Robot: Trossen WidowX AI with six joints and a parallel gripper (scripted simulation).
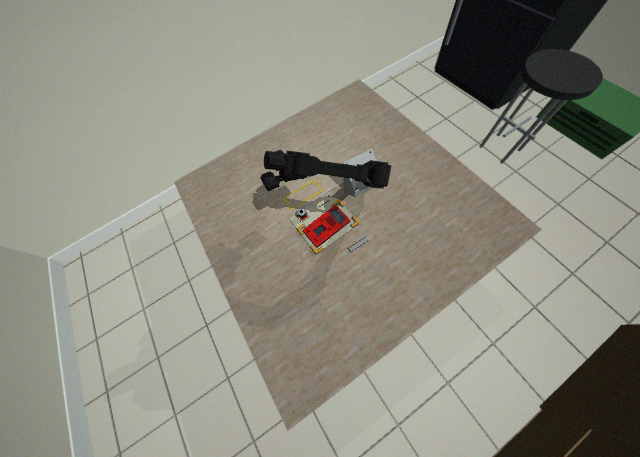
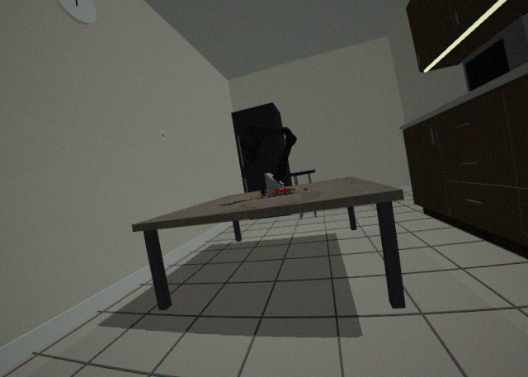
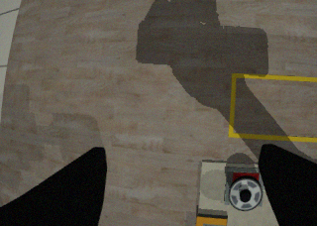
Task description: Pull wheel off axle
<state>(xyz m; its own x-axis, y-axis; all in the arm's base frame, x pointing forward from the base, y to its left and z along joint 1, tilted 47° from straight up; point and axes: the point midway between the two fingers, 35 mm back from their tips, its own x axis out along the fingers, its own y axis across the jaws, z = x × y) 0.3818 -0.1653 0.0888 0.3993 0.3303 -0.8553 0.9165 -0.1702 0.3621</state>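
Now: gripper tip 30 mm past the small wheel, 60 mm to the right of it and 210 mm above it. Also, from my gripper tip: small grey bar 180 mm behind, 320 mm to the left, 240 mm below.
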